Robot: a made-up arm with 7 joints. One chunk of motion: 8 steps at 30 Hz.
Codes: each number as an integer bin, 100 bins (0 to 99) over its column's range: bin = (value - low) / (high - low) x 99, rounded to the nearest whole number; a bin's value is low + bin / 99 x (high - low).
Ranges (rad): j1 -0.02..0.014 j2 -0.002..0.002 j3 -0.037..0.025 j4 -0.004..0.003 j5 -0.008..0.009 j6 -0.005..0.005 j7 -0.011..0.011
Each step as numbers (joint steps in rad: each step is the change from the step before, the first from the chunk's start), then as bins.
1 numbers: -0.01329 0.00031 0.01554 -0.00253 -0.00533 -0.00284 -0.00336
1 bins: 20 57 84 21 16 21 34
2 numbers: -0.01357 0.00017 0.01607 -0.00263 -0.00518 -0.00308 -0.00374
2 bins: 19 54 85 19 16 19 33
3 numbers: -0.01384 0.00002 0.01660 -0.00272 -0.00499 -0.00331 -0.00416
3 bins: 18 50 86 18 18 17 31
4 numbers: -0.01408 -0.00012 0.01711 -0.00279 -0.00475 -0.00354 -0.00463
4 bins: 17 47 86 17 19 14 29
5 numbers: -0.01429 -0.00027 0.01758 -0.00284 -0.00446 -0.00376 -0.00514
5 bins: 17 43 87 16 21 12 26
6 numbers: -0.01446 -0.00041 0.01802 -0.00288 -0.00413 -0.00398 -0.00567
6 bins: 16 39 88 16 23 10 24
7 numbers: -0.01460 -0.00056 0.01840 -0.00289 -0.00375 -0.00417 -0.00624
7 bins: 16 36 88 16 25 8 21
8 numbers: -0.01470 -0.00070 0.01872 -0.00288 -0.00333 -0.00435 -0.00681
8 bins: 15 32 89 16 27 6 19
